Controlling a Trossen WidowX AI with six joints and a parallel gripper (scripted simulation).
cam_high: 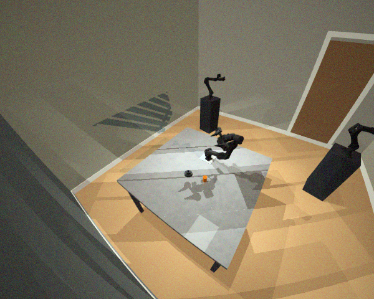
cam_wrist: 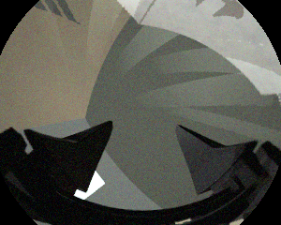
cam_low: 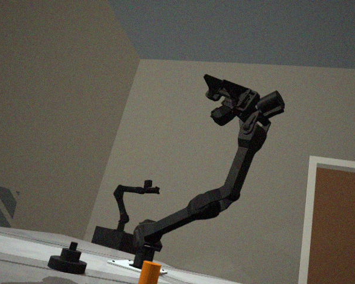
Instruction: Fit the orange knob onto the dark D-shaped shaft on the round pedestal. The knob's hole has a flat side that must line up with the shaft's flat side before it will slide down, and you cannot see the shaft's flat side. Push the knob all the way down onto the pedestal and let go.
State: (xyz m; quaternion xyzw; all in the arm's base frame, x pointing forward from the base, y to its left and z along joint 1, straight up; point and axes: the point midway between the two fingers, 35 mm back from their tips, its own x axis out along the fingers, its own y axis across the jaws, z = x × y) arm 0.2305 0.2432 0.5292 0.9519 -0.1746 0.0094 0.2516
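The orange knob lies 51 cm below my gripper tip and 5 cm to the right of it. Round my gripper tip: round pedestal 51 cm below, 23 cm to the right, 6 cm ahead.
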